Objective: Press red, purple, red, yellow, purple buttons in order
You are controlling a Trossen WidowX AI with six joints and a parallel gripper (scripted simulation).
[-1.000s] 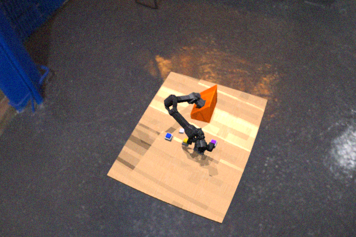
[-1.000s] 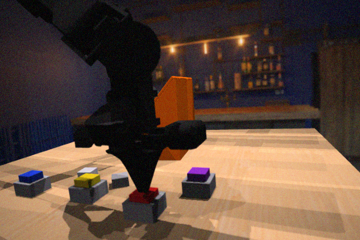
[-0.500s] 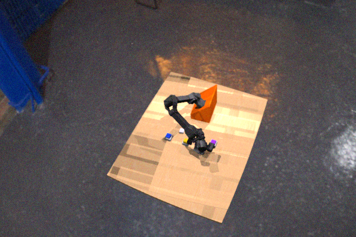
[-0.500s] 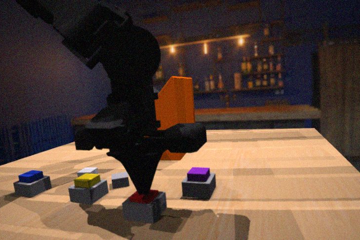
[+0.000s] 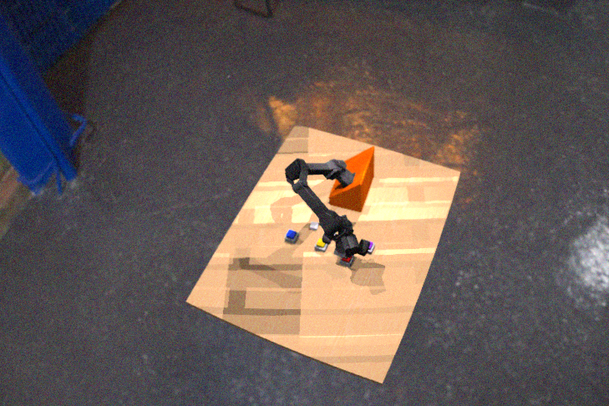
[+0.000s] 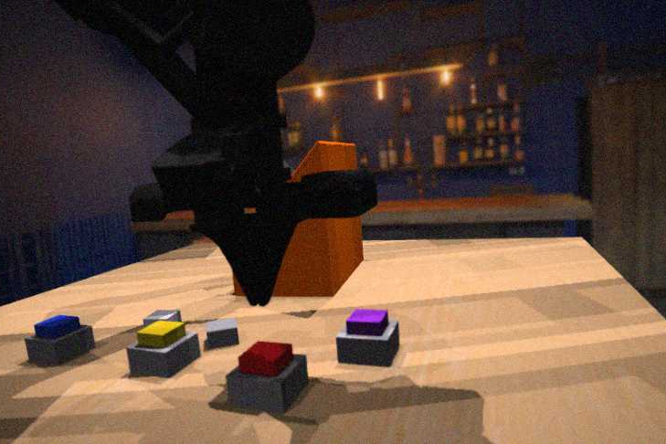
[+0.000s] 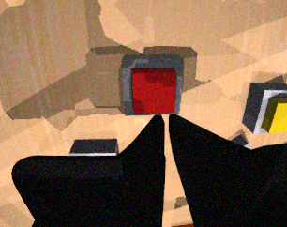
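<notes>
My gripper tip is 4 cm above the red button. From my gripper tip the other things lie so: small grey block: 10 cm behind, 9 cm to the right, 7 cm below; then purple button: 7 cm behind, 8 cm to the left, 4 cm below; then yellow button: 4 cm behind, 12 cm to the right, 4 cm below.
</notes>
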